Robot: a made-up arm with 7 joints.
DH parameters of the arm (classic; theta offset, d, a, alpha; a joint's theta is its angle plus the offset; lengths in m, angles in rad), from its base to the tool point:
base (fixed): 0 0.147 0 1.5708
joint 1: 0 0.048 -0.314 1.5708
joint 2: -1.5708 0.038 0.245 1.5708
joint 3: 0 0.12 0.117 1.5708
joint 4: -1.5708 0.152 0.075 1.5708
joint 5: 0 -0.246 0.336 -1.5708
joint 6: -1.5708 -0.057 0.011 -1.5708
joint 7: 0 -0.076 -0.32 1.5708
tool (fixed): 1.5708 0.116 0 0
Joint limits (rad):
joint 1: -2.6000..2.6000
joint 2: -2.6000..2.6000
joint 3: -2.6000..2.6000
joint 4: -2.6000..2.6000
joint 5: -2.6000..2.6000
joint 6: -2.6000..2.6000
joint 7: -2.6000..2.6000
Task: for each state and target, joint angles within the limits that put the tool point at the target. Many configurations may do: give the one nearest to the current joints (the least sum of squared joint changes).
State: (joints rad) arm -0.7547 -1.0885 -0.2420 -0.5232 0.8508 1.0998 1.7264
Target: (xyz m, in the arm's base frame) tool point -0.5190 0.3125 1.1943
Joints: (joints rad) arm -0.6658 -1.1466 0.4936 -0.2873 1.1778 1.5772 1.9057
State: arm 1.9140 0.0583 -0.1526 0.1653 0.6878 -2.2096 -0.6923
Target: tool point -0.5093 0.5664 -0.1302
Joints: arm 2.0962 -0.1365 -0.1718 0.3020 0.8763 -2.1631 -0.6038
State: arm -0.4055 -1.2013 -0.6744 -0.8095 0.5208 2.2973 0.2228
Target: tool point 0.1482 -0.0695 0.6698
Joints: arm -0.9846 -1.2556 -0.6286 -0.8061 0.8867 2.4340 0.5591
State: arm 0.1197 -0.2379 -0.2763 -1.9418 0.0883 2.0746 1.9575
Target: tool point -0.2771 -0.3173 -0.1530
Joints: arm -0.1616 -0.2475 -0.5973 -1.7656 -0.4939 2.0042 1.9586
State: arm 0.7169 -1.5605 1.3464 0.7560 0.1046 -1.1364 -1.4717
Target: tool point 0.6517 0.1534 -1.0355
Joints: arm 1.4860 -1.3406 1.0914 0.8649 0.5216 -1.2016 -1.0111
